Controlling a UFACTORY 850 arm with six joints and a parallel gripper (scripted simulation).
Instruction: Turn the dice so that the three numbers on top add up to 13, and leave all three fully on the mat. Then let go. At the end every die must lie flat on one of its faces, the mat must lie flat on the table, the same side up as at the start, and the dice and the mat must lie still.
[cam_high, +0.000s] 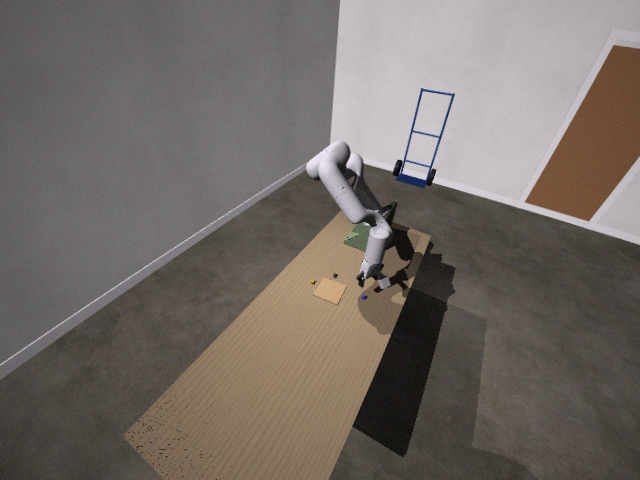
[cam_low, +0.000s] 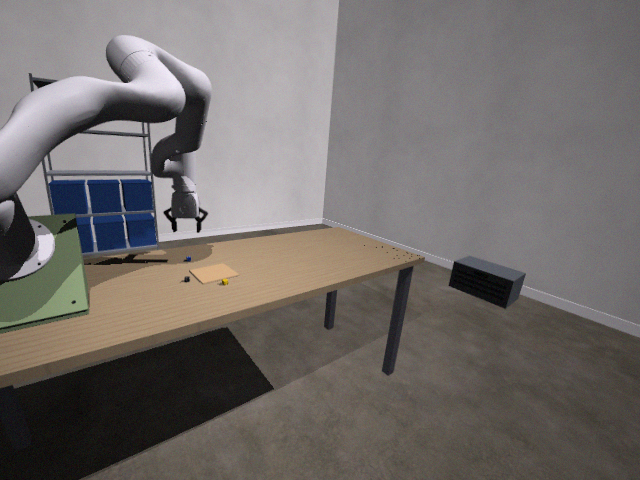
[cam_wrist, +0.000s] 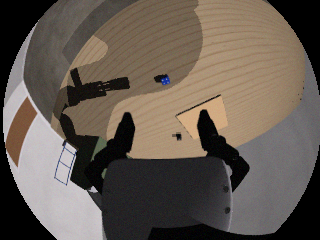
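Now: the blue die 130 mm below my hand. Round my hand: black die: 50 mm behind, 200 mm to the right, 130 mm below; then tan mat: 50 mm ahead, 180 mm to the right, 130 mm below; then yellow die: 60 mm ahead, 280 mm to the right, 130 mm below.
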